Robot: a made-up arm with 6 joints. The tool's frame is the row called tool.
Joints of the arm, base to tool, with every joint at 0 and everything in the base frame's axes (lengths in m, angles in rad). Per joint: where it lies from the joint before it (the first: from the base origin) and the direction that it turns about. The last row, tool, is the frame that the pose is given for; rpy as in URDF.
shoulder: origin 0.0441 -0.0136 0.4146 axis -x
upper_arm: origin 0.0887 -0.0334 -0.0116 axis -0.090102 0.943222 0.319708
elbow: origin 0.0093 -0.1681 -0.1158 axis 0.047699 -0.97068 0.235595
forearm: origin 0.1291 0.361 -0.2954 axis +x
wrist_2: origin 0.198 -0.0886 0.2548 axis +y
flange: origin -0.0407 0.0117 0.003 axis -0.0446 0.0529 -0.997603
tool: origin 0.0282 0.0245 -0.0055 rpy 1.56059 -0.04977 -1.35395
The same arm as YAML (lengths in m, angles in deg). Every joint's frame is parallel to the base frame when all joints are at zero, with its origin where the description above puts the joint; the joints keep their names.
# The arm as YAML. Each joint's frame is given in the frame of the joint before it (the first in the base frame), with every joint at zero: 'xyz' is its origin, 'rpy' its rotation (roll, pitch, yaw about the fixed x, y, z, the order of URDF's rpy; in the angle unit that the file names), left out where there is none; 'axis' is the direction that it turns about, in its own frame. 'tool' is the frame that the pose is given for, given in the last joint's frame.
units:
  length: m
  angle: deg
joints:
  - name: shoulder
    type: revolute
    origin:
      xyz: [0.0441, -0.0136, 0.4146]
    axis: "-x"
  - name: upper_arm
    type: revolute
    origin:
      xyz: [0.0887, -0.0334, -0.0116]
    axis: [-0.090102, 0.943222, 0.319708]
  - name: elbow
    type: revolute
    origin:
      xyz: [0.0093, -0.1681, -0.1158]
    axis: [0.047699, -0.97068, 0.235595]
  - name: forearm
    type: revolute
    origin:
      xyz: [0.1291, 0.361, -0.2954]
    axis: "+x"
  - name: wrist_2
    type: revolute
    origin:
      xyz: [0.198, -0.0886, 0.2548]
    axis: "+y"
  - name: flange
    type: revolute
    origin:
      xyz: [-0.0407, 0.0117, 0.003]
    axis: [-0.0446, 0.0529, -0.997603]
tool:
  origin:
    xyz: [0.0282, 0.0245, -0.0055]
    rpy: [89.42, -2.85, -77.58]

